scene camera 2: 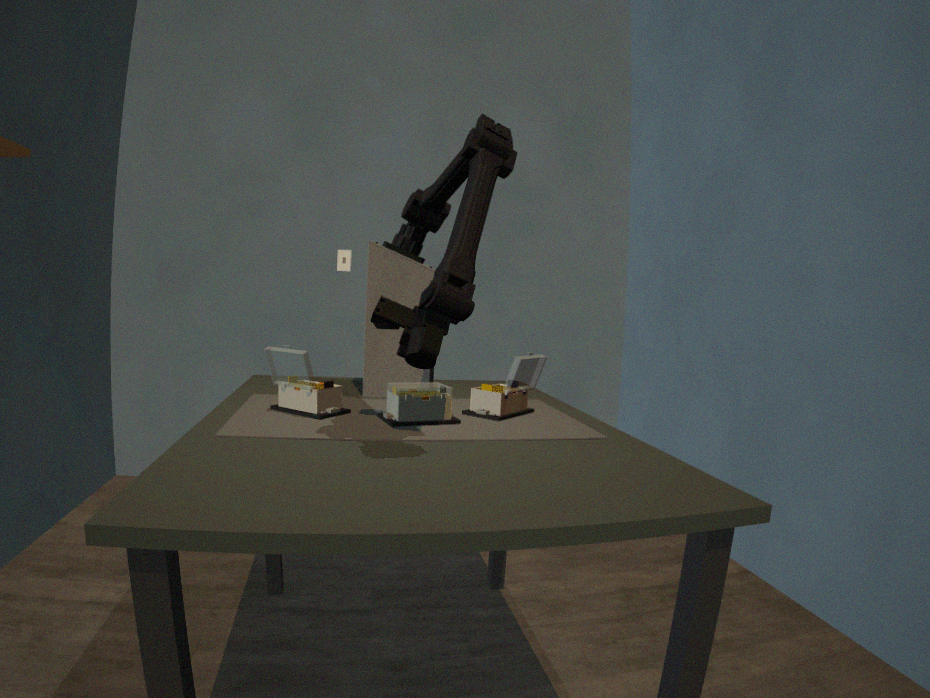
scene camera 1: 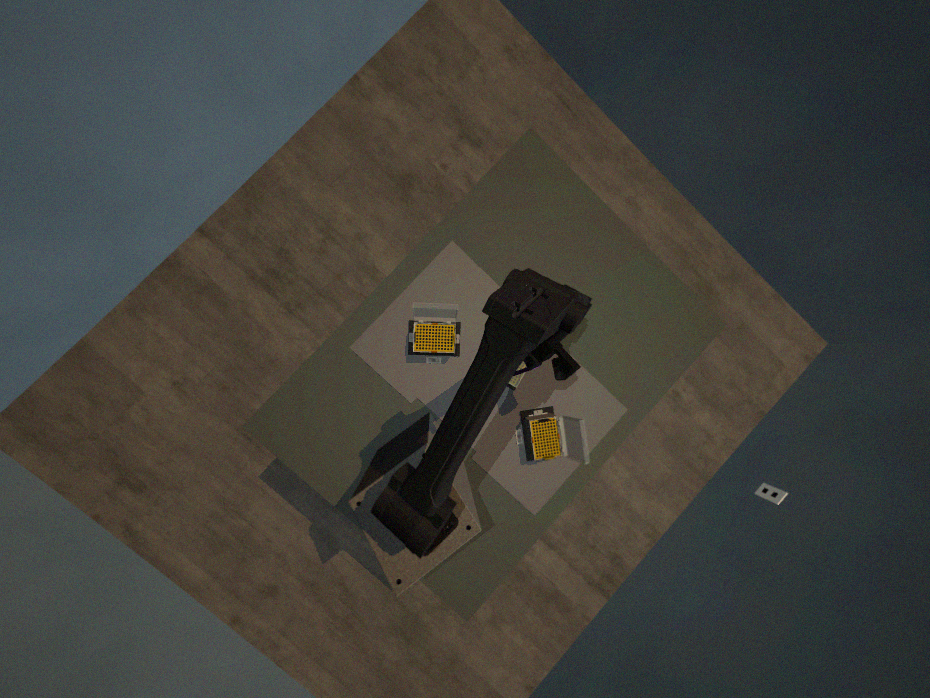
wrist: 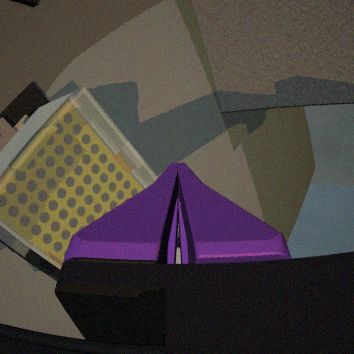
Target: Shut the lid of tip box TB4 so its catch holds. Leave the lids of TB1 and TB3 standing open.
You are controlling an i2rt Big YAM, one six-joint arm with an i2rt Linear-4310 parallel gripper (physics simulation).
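Where they show: gripper, fingertip midpoint: (wrist: 177, 174); arm's base, origin of the base link: (scene camera 2: 402, 255) (scene camera 1: 423, 512).
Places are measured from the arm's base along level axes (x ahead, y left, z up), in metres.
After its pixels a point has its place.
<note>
The middle tip box (scene camera 1: 516, 375) {x 0.351, y 0.005, z -0.303 m} (scene camera 2: 419, 407) {x 0.394, y 0.048, z -0.342 m} (wrist: 75, 172) {x 0.355, y 0.016, z -0.302 m}, taken as TB4, has its clear lid (scene camera 2: 419, 387) {x 0.381, y 0.047, z -0.302 m} lying down over yellow tips. Whether the catch holds cannot be told, and box labels are not legible. In scene camera 1 the arm hides most of it. The outer boxes, TB1 and TB3, cannot be told apart. One box (scene camera 1: 544, 438) (scene camera 2: 307, 398) {x 0.347, y -0.196, z -0.341 m} has its lid (scene camera 1: 574, 439) {x 0.351, y -0.242, z -0.282 m} (scene camera 2: 289, 365) {x 0.365, y -0.233, z -0.268 m} standing open; the other box (scene camera 1: 434, 338) (scene camera 2: 498, 401) {x 0.317, y 0.229, z -0.339 m} has its lid (scene camera 1: 435, 310) {x 0.300, y 0.297, z -0.275 m} (scene camera 2: 525, 371) {x 0.316, y 0.287, z -0.269 m} open too. My gripper (wrist: 177, 174) {x 0.336, y 0.028, z -0.250 m} is shut and empty, above and beside the middle box.
The boxes stand on a pale mat (scene camera 1: 533, 492) {x 0.155, y -0.322, z -0.380 m} (scene camera 2: 540, 429) {x 0.419, y 0.304, z -0.379 m} on the green table (scene camera 1: 638, 300) {x 0.819, y -0.104, z -0.383 m} (scene camera 2: 420, 495) {x 0.825, y 0.034, z -0.383 m}. The arm's pedestal (scene camera 2: 384, 330) {x 0.072, y -0.038, z -0.203 m} rises behind the boxes in scene camera 2. The open lids stand up on either side of the middle box.
</note>
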